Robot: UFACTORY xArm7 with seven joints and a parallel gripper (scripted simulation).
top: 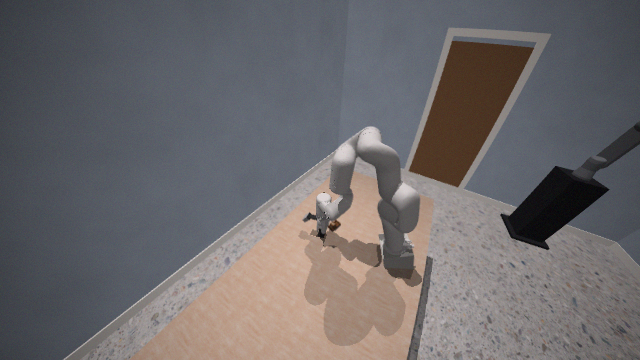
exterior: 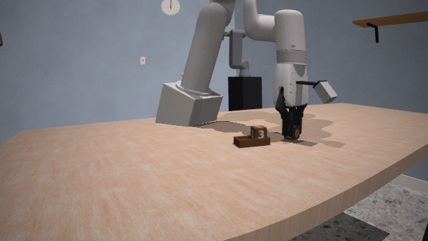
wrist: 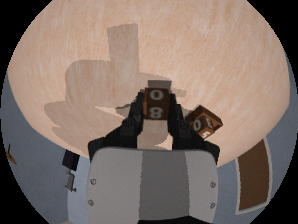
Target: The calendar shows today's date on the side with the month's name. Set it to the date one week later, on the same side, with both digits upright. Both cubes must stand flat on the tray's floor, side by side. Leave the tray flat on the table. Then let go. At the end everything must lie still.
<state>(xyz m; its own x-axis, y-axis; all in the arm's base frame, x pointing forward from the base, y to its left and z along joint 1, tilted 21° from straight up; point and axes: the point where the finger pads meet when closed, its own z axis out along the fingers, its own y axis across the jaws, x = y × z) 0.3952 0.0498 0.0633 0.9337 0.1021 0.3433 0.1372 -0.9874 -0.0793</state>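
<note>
My hand is 10 mm above the cube. From my hand the other things lie so: brown wooden tray (100 mm to the right, 40 mm behind, 20 mm below).
</note>
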